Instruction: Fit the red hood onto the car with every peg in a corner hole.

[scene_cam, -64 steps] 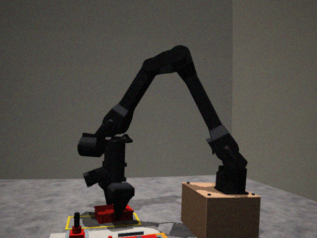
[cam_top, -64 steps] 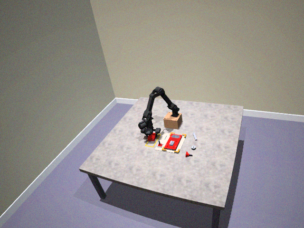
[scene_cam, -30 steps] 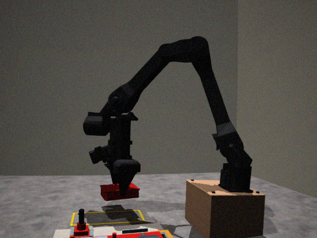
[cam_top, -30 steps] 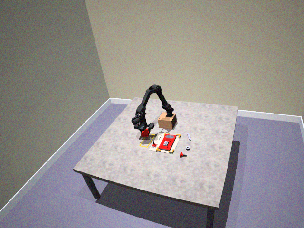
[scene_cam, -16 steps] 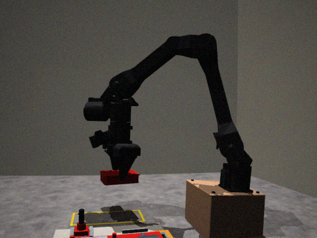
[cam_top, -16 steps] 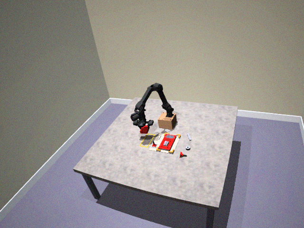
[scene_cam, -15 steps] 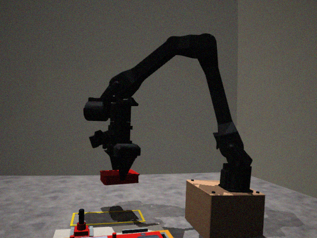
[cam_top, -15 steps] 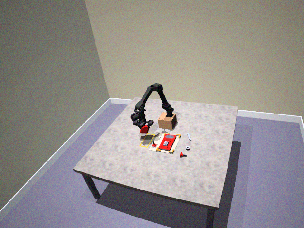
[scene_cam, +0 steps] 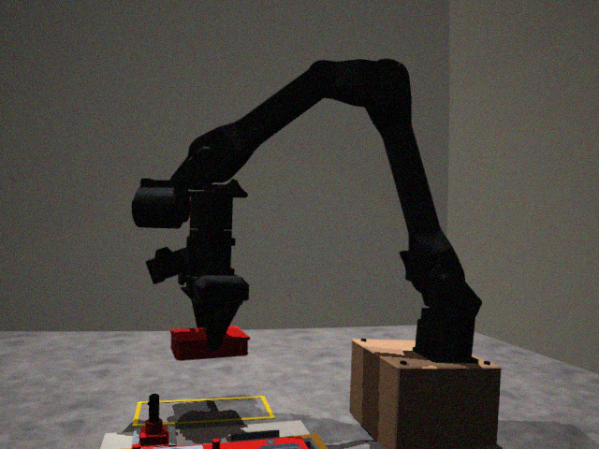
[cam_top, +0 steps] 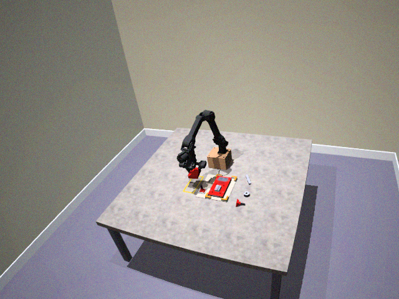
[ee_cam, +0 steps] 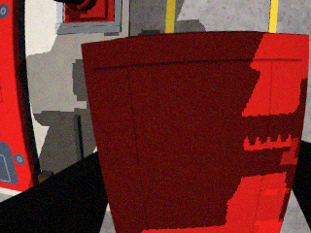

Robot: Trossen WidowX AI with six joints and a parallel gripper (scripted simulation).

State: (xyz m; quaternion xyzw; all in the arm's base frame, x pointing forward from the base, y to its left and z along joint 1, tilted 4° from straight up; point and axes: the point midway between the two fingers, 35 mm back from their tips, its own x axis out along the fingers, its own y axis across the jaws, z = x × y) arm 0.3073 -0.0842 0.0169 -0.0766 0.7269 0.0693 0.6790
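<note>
Now: the grey engine block 20 mm ahead of my gripper tip, 190 mm to the left of it and 80 mm below it. The rest, counted from my gripper tip: grey bar (150 mm behind, 340 mm to the left, 100 mm below); white jig (10 mm behind, 170 mm to the left, 90 mm below); red hood (10 mm above).
</note>
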